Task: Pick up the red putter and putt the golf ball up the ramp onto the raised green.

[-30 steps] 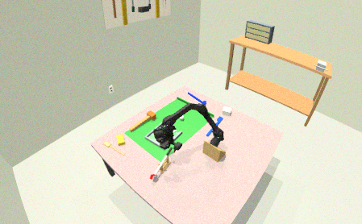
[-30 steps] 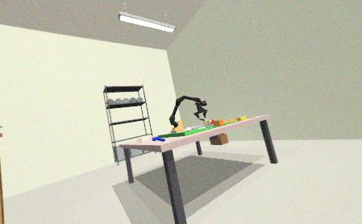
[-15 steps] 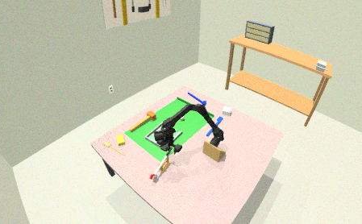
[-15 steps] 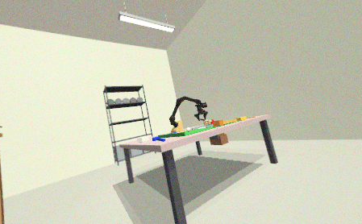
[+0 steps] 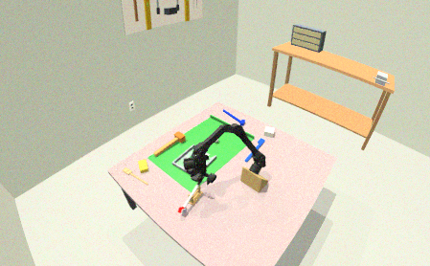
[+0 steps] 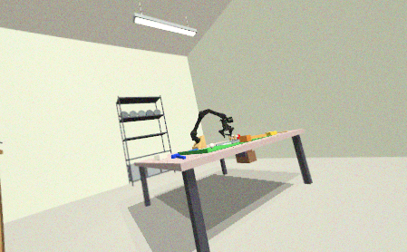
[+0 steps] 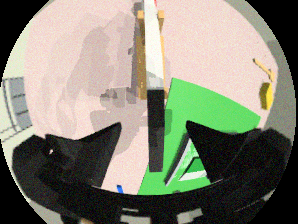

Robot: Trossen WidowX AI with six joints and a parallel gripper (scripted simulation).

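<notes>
The putter lies 110 mm to the left of my gripper tip and 20 mm behind it. From my gripper tip the other things lie so: yellow block 460 mm ahead, 120 mm to the left, 50 mm below; white box 790 mm to the right, 100 mm behind, 40 mm below.
</notes>
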